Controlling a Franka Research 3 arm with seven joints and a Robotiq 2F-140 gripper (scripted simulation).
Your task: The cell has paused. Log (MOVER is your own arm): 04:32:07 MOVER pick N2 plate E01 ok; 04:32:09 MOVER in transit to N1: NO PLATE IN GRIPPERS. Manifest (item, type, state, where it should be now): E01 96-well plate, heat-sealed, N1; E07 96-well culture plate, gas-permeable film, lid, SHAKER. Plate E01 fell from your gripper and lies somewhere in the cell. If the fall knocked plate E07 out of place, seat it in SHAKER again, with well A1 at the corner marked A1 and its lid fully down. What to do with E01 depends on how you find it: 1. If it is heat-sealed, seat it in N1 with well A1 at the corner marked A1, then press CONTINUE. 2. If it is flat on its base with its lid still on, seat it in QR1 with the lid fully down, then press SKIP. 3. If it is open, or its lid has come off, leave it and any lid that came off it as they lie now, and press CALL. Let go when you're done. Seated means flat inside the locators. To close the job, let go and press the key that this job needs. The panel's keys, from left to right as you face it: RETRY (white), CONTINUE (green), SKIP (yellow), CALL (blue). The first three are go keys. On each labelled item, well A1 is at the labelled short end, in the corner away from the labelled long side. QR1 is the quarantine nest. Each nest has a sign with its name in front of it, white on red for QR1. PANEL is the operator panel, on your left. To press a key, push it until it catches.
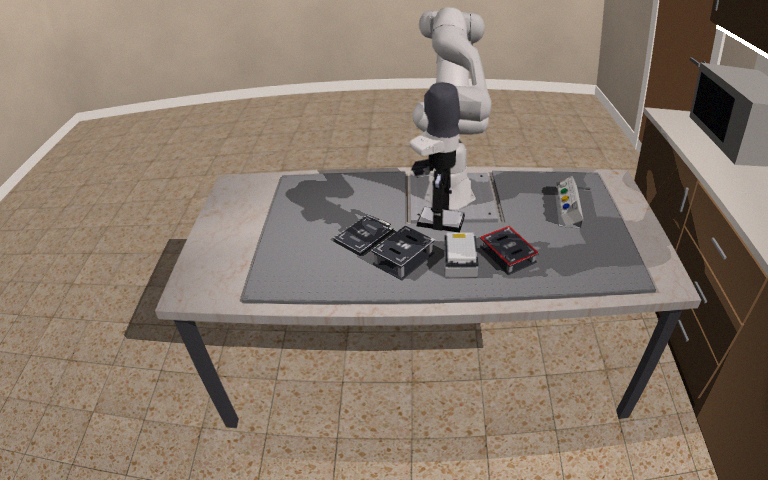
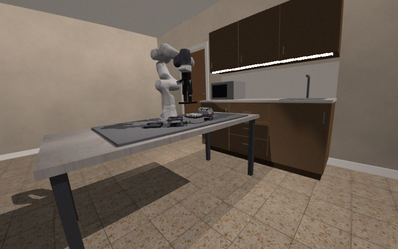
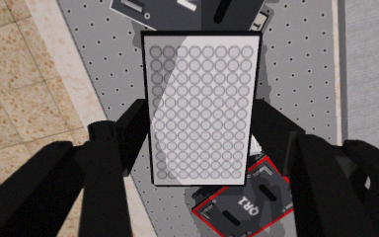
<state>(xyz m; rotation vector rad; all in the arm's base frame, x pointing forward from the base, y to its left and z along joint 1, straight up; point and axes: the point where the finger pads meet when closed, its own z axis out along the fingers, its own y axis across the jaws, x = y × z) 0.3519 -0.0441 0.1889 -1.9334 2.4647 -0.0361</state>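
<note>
My hand is 140 mm above the A1 mark, 50 mm past it and 30 mm to the left of it. The rest, counted from my hand: yellow key: 470 mm to the left, 280 mm behind, 130 mm below; blue CALL key: 460 mm to the left, 230 mm behind, 130 mm below; plate E01: 20 mm below.
</note>
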